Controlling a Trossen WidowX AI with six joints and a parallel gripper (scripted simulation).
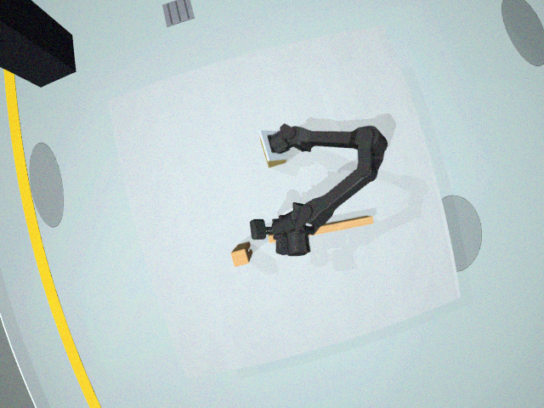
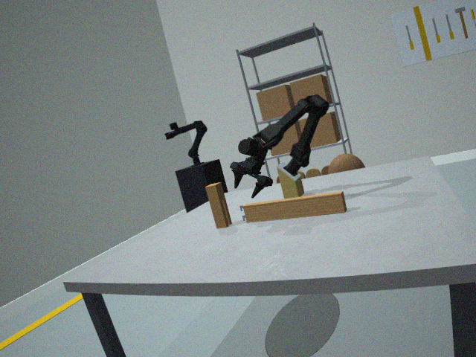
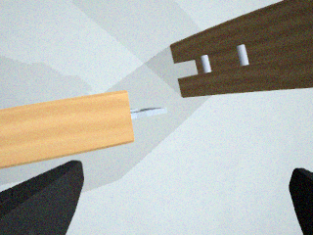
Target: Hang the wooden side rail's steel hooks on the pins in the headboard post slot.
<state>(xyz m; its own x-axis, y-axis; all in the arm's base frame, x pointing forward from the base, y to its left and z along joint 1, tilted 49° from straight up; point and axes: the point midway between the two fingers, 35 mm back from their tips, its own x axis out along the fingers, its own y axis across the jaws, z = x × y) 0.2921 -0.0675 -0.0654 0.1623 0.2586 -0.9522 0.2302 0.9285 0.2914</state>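
The wooden headboard post is 50 mm ahead of my gripper tip, 100 mm to the right of it and 30 mm below it.
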